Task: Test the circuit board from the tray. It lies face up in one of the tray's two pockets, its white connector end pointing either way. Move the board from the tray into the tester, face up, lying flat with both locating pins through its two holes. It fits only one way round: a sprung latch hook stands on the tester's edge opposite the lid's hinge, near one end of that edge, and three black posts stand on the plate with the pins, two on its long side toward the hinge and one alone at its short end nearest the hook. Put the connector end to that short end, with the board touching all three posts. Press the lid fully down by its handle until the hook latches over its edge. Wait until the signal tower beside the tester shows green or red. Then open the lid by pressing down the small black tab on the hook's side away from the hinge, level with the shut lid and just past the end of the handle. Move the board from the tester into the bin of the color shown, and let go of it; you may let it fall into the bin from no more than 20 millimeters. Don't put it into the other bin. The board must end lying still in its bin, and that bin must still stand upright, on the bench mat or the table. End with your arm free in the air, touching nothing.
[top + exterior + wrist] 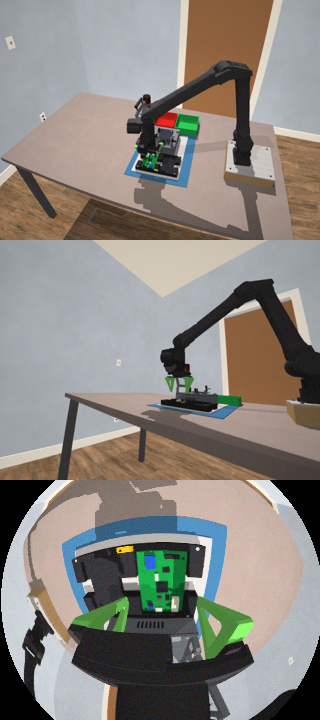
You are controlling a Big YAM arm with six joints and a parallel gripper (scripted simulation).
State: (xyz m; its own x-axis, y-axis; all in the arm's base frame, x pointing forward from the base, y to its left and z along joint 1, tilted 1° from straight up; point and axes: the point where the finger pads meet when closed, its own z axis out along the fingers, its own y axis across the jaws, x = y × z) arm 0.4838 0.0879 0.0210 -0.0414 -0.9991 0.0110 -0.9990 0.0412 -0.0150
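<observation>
Now: hand 50 mm above the green circuit board. Also, from my hand: red bin: 370 mm to the right, 60 mm below, 10 mm behind; tester plate: 160 mm to the right, 40 mm behind; tester lid: 180 mm to the right, 110 mm above, 80 mm ahead.
</observation>
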